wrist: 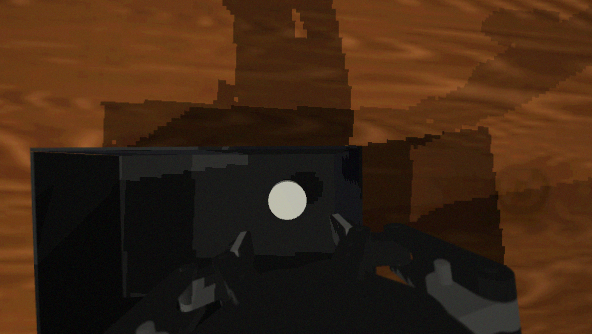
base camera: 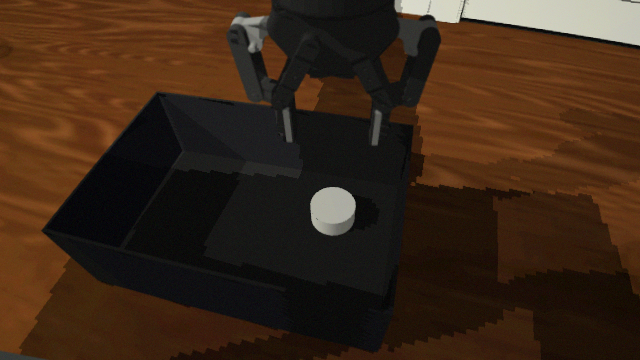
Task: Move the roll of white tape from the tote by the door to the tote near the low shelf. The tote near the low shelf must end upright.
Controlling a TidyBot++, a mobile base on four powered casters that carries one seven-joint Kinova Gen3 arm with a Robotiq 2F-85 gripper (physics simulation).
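Frame: origin at the arm's base, x ahead, y left, z up, level; centimetres.
Seen in the pictures: gripper, fingertip midpoint: [wrist: 292,234] [base camera: 332,137].
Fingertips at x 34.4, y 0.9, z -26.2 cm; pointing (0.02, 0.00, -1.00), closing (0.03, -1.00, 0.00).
A point is followed by its place in that frame.
The roll of white tape [base camera: 333,210] @(x 34.4, y 0.7, z -37.0 cm) [wrist: 287,200] @(x 35.2, y 0.9, z -37.0 cm) lies flat on the bottom of a dark, open tote [base camera: 200,292] @(x 23.0, y 11.5, z -34.5 cm) [wrist: 50,225] @(x 37.5, y 23.3, z -30.8 cm). In the base camera view it is in the tote's right part, close to the right wall. The tote stands upright on the floor. My gripper [base camera: 332,143] @(x 34.4, y 0.9, z -26.2 cm) [wrist: 292,234] @(x 34.4, y 0.9, z -26.2 cm) is open, with nothing between its fingers. It points down over the tote, with the fingertips above the level of the tape and apart from it. In the base camera view the fingertips show against the tote's far wall. The tote near the low shelf does not show.
The tote's walls rise around the tape. Brown wood-patterned floor [base camera: 500,135] @(x 51.1, y -21.9, z -39.7 cm) [wrist: 125,50] @(x 58.4, y 19.6, z -39.7 cm) surrounds the tote, with dark shadows across it. A white flat surface [base camera: 565,22] @(x 81.8, y -41.0, z -36.6 cm) with a dark lower edge shows at the top right of the base camera view, beyond the tote.
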